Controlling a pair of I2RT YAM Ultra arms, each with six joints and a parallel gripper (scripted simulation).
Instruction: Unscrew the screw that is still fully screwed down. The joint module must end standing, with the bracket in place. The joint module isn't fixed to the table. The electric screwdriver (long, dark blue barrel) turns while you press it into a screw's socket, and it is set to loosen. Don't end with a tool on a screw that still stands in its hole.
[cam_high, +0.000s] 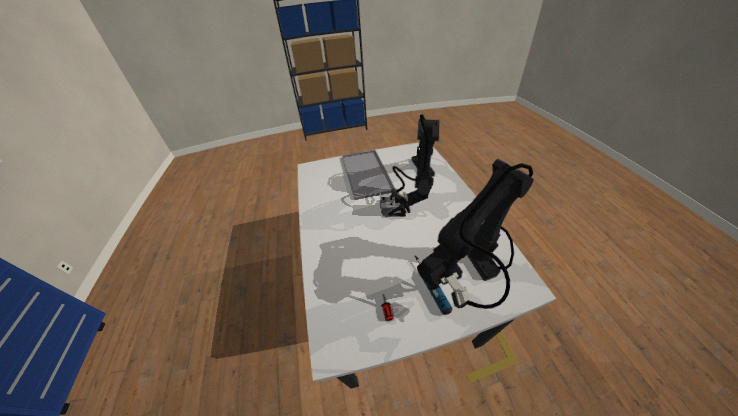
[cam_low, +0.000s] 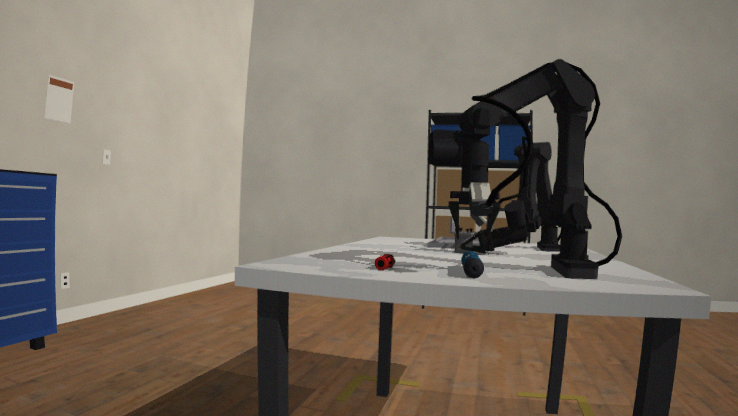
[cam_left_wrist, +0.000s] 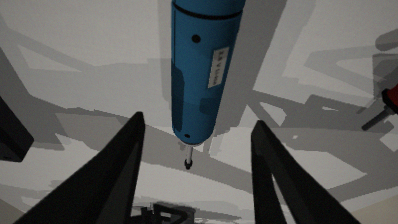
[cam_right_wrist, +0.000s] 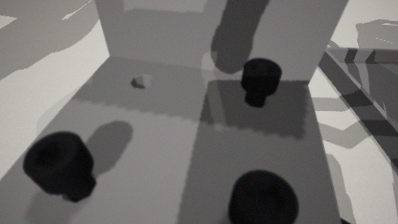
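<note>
Now: right hand 1 cm below the joint module. Round my right hand: bit: 5 cm behind, 32 cm to the left; then flat grey tray: 4 cm ahead, 34 cm to the right, 2 cm below; then grey bracket: 5 cm above.
</note>
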